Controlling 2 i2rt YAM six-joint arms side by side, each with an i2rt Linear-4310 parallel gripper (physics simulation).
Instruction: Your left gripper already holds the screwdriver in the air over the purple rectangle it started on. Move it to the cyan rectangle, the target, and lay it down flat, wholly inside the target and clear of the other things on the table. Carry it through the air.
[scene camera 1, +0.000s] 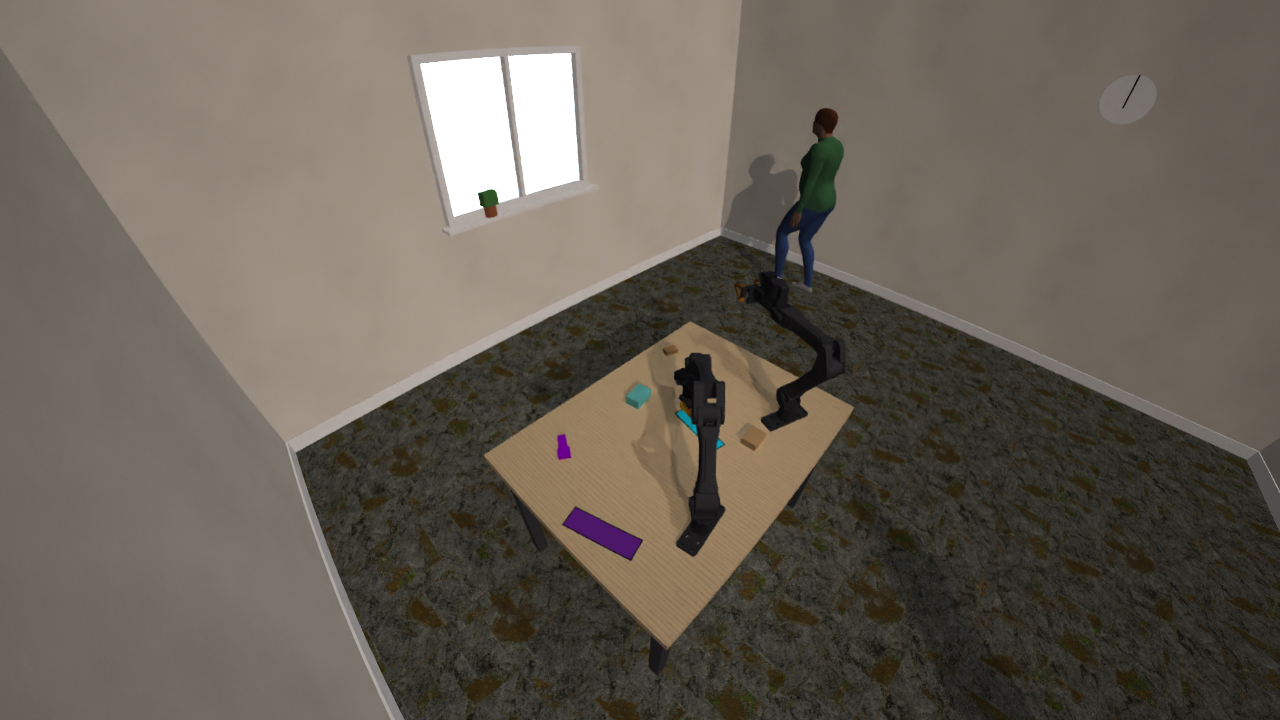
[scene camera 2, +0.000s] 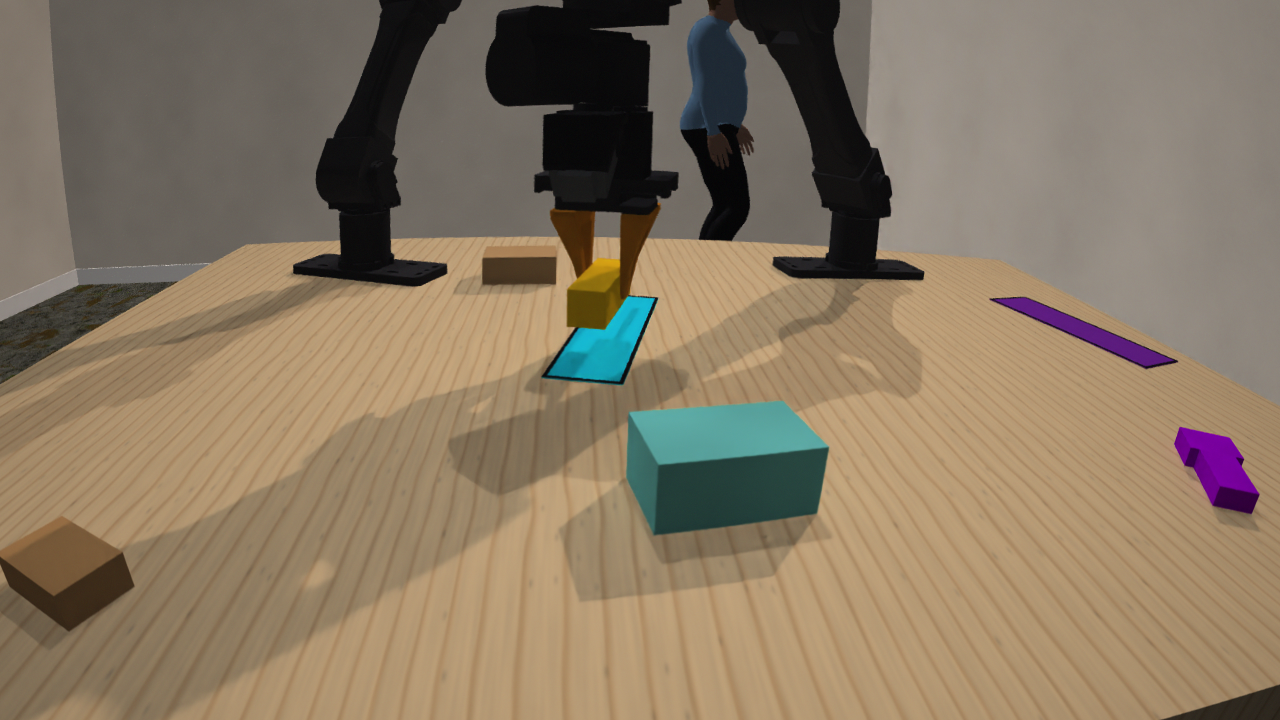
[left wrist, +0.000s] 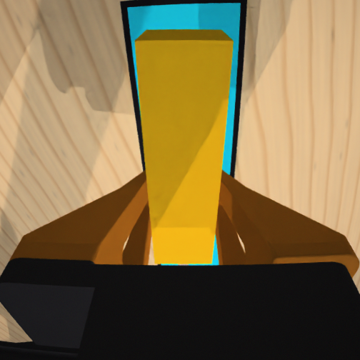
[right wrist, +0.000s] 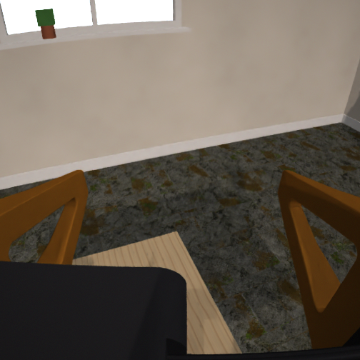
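Where they show: right gripper, between the fingertips: (scene camera 1: 744, 282); left arm's base, origin of its link: (scene camera 1: 701, 527) (scene camera 2: 850, 271); right arm's base, origin of its link: (scene camera 1: 784, 417) (scene camera 2: 366, 272).
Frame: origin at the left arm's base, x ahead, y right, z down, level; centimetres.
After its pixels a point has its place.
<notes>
The screwdriver's yellow handle (scene camera 2: 590, 300) {x 31.5, y 38.5, z -5.8 cm} (left wrist: 182, 125) is held level in the air above the cyan rectangle (scene camera 1: 711, 437) (scene camera 2: 590, 358) {x 28.0, y 37.8, z -0.1 cm} (left wrist: 165, 17). In the left wrist view the handle runs nearly along the rectangle's length, between its long edges; its shaft is hidden. My left gripper (scene camera 2: 606, 282) {x 25.4, y 36.3, z -4.3 cm} (left wrist: 183, 179) is shut on the handle; its fingers are mostly hidden behind the arm in scene camera 1. My right gripper (scene camera 1: 739, 291) {x 29.7, y 79.2, z -40.7 cm} (right wrist: 182, 180) is open and empty, raised beyond the table. The purple rectangle (scene camera 1: 602, 533) {x 23.8, y -19.9, z -0.1 cm} (scene camera 2: 1087, 331) {x 25.3, y -20.0, z -0.1 cm} lies near the table's edge.
A teal block (scene camera 1: 638, 395) {x 48.5, y 32.9, z -4.0 cm} (scene camera 2: 729, 465) {x 52.4, y 35.1, z -3.6 cm} stands near the cyan rectangle. A tan block (scene camera 1: 753, 437) {x 1.6, y 40.5, z -3.0 cm} (scene camera 2: 519, 265) {x 4.6, y 41.7, z -2.1 cm} stands on its other side. A small brown block (scene camera 1: 670, 349) {x 55.5, y 67.6, z -2.0 cm} (scene camera 2: 67, 573) {x 57.4, y 66.8, z -2.0 cm} and a purple T-shaped piece (scene camera 1: 563, 446) {x 56.4, y -2.5, z -1.5 cm} (scene camera 2: 1217, 470) {x 58.1, y -0.1, z -1.5 cm} lie farther off.
</notes>
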